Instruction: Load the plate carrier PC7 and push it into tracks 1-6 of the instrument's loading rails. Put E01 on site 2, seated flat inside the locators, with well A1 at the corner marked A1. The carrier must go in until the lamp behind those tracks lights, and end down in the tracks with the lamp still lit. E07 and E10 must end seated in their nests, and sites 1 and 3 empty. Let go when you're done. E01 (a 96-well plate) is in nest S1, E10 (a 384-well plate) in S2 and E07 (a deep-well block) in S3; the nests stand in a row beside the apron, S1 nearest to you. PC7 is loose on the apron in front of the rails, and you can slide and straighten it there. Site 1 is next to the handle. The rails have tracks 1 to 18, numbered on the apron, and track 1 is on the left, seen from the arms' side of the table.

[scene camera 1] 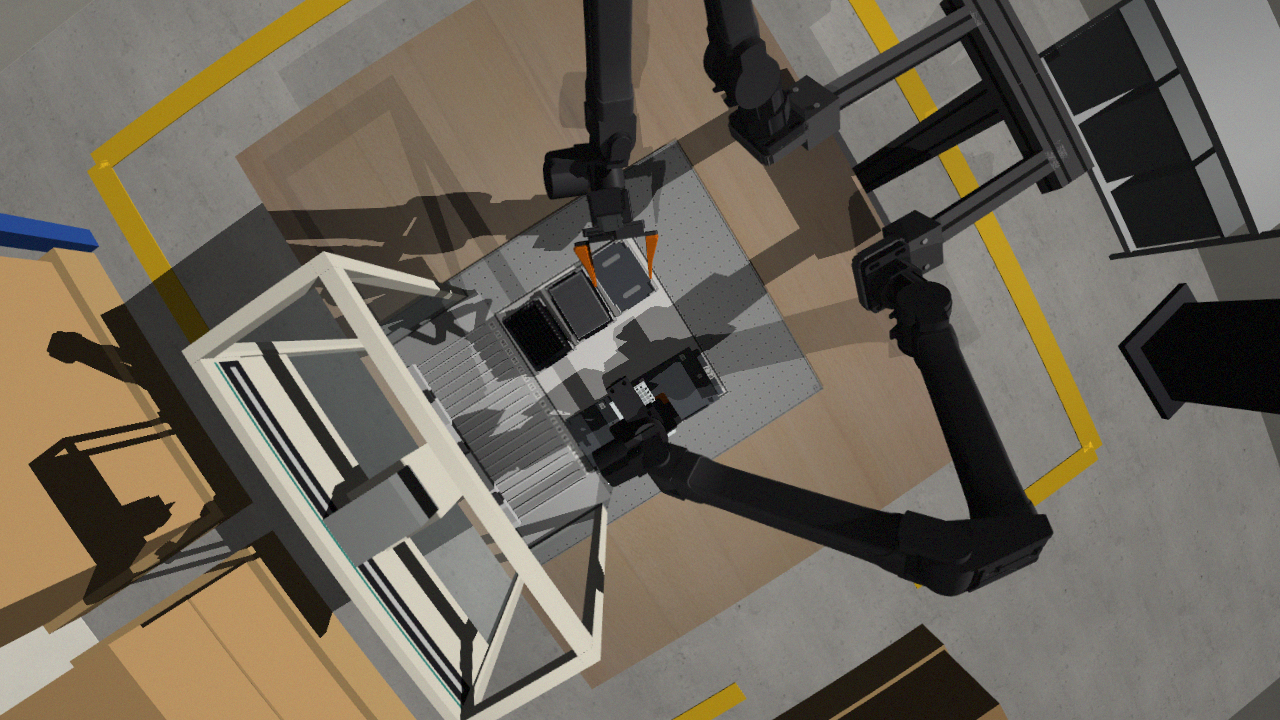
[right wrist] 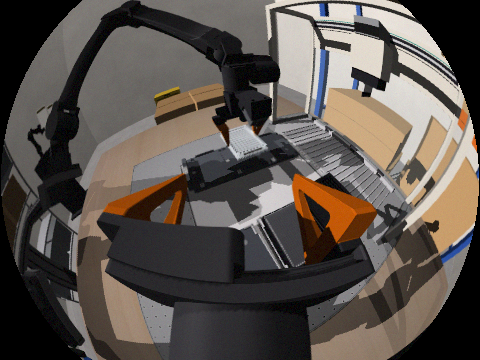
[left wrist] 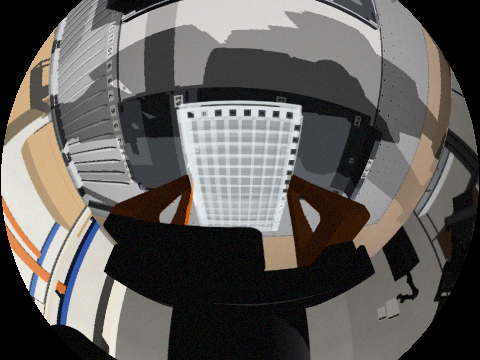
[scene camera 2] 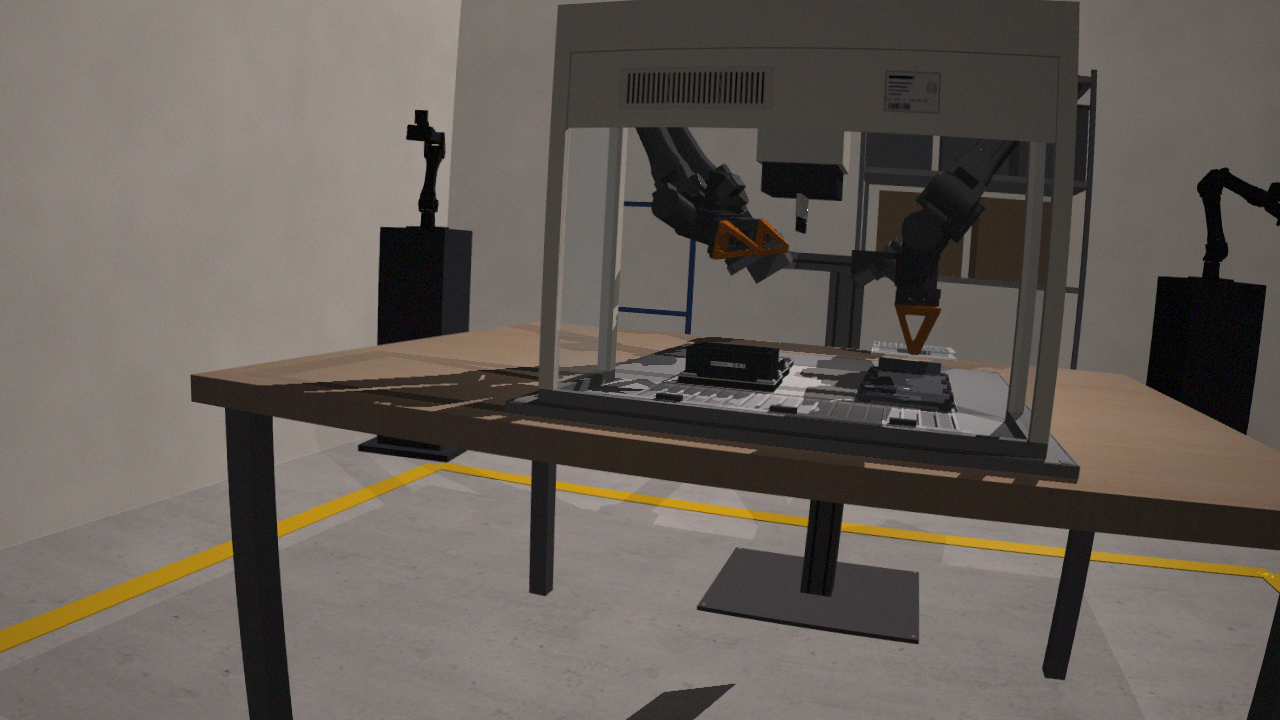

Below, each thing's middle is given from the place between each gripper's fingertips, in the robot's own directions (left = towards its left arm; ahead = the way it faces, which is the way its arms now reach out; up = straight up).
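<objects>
Carrier PC7 [scene camera 1: 686, 380] is 50 mm below and 10 mm behind my left hand [scene camera 1: 643, 417]. White plate E01 [left wrist: 245, 167] is 10 mm below my left hand.
Relative to the white plate E01, my right hand [scene camera 1: 623, 282] is 14 cm above, 24 cm to the right and 14 cm short of it. Carrier PC7 is 19 cm below my right hand, 23 cm to the left of it and 14 cm ahead of it.
</objects>
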